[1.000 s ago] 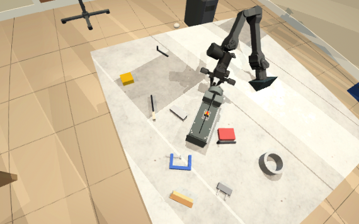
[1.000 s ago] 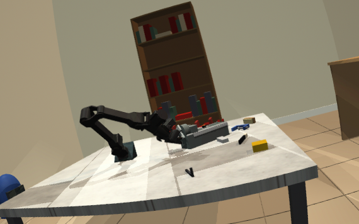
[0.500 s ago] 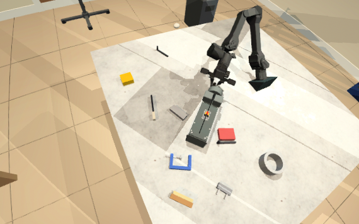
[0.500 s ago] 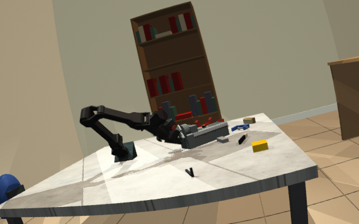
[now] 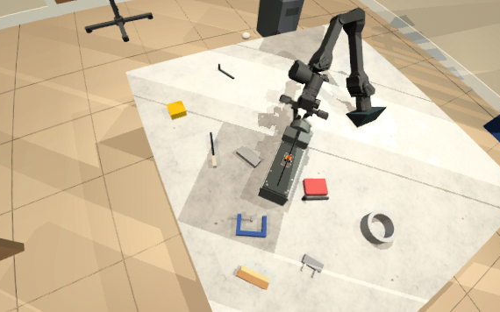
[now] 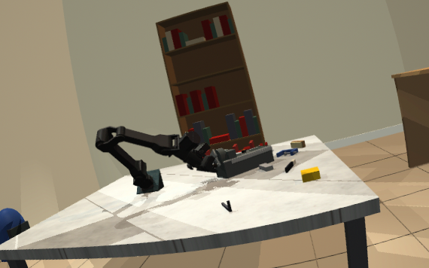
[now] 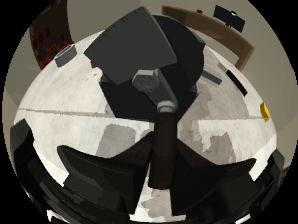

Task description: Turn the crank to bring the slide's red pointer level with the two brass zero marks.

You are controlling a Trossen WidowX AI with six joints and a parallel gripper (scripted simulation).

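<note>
The crank handle is 30 mm above my gripper tip, 10 mm to the right of it and 10 mm behind it. Also, from my gripper tip: grey block: 210 mm ahead, 30 mm below; then red pointer: 120 mm ahead, 100 mm to the left, 50 mm above; then red block: 220 mm to the left, 70 mm ahead, 30 mm below.
</note>
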